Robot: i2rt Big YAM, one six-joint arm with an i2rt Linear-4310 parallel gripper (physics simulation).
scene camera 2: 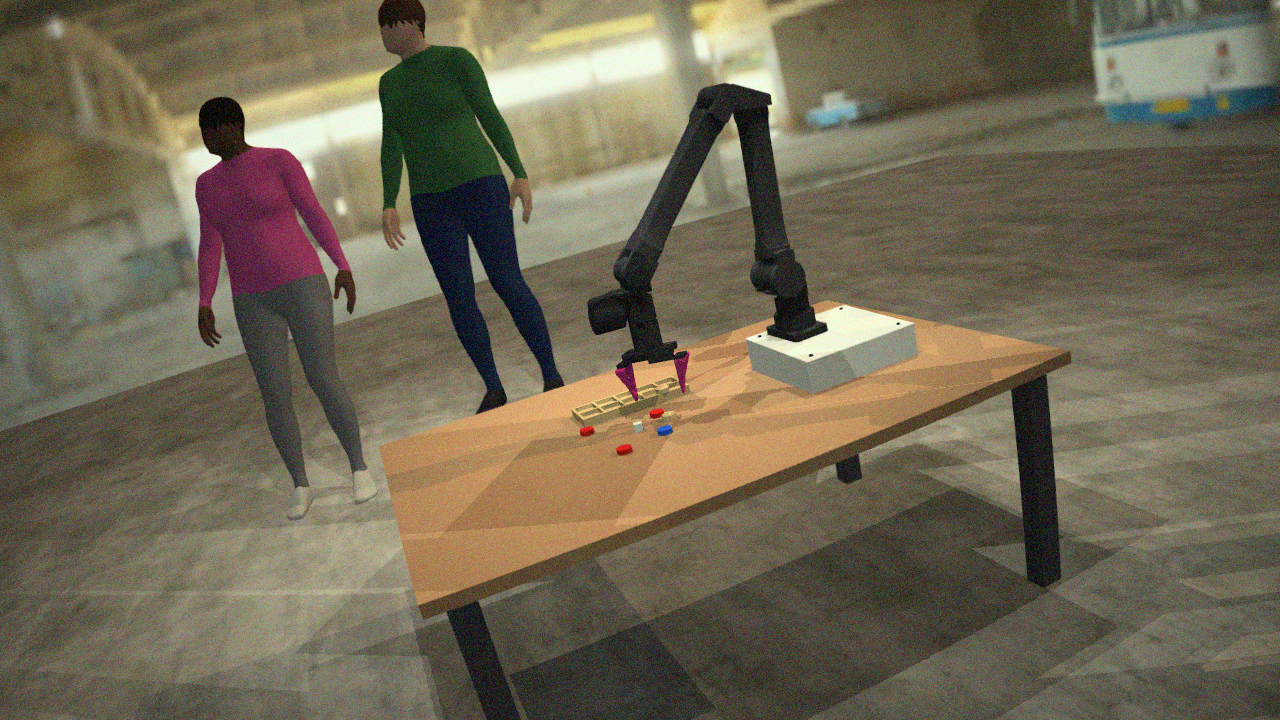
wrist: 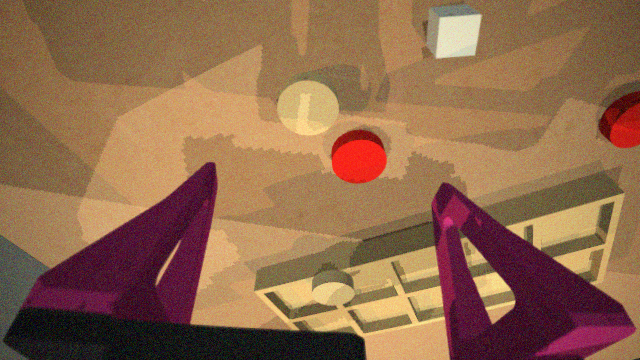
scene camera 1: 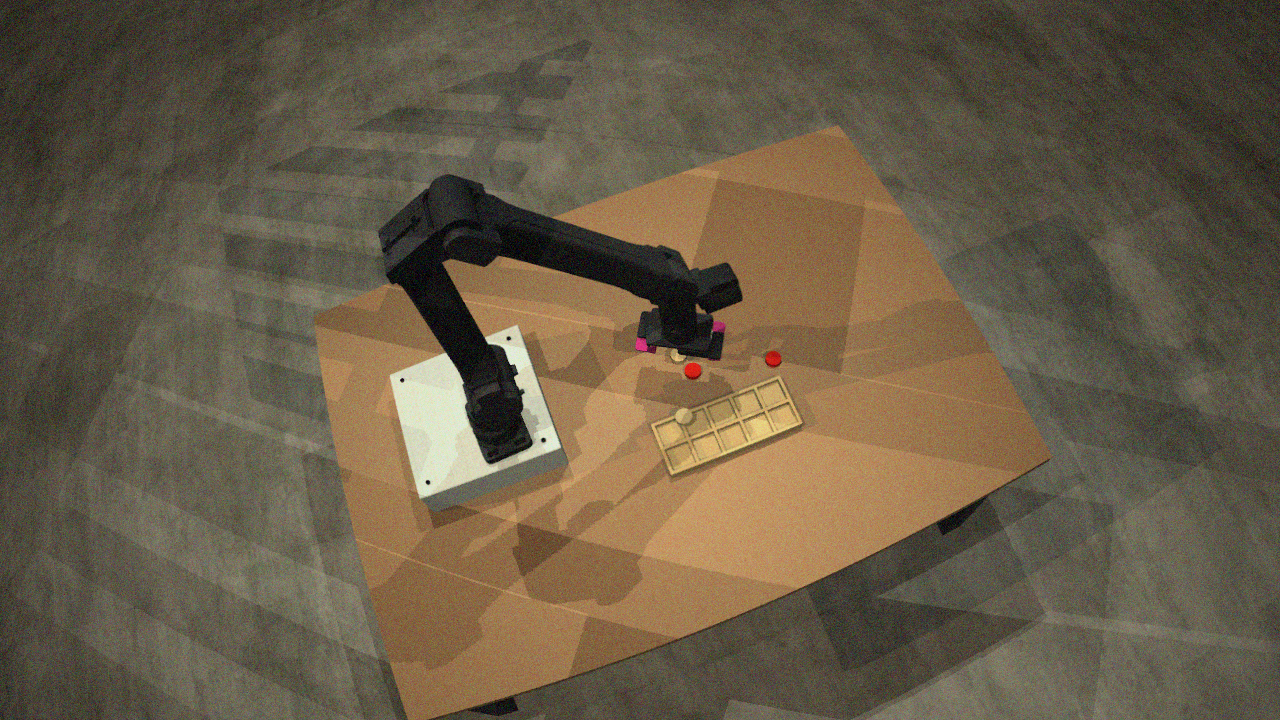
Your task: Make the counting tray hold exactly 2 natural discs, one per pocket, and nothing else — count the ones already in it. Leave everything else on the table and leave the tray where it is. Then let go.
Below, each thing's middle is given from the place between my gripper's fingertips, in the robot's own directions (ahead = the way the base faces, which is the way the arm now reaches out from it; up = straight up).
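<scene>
My gripper's sitting 30 mm above the white cube (wrist: 447,35), 20 mm to the right of it and 70 mm short of it. There's a counting tray (scene camera 1: 747,418) too, and that's 30 mm below my hand, 10 mm ahead of it and 140 mm to the right of it.
</scene>
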